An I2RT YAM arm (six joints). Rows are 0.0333 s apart.
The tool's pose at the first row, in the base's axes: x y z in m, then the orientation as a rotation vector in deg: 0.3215 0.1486 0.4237 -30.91 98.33 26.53
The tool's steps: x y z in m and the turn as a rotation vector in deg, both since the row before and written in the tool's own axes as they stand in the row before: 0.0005 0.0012 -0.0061 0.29 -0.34 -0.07; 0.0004 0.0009 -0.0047 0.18 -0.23 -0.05; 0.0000 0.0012 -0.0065 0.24 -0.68 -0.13; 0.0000 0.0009 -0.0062 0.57 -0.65 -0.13; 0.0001 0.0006 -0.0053 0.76 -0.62 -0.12; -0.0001 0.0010 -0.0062 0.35 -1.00 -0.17
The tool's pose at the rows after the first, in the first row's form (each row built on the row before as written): 0.3159 0.1460 0.4245 -30.65 98.02 26.29; 0.3116 0.1440 0.4250 -30.49 97.81 26.14; 0.3057 0.1413 0.4263 -30.21 97.15 25.97; 0.3002 0.1385 0.4274 -29.70 96.57 25.51; 0.2955 0.1360 0.4282 -29.06 96.05 24.89; 0.2899 0.1334 0.4293 -28.65 95.08 24.66
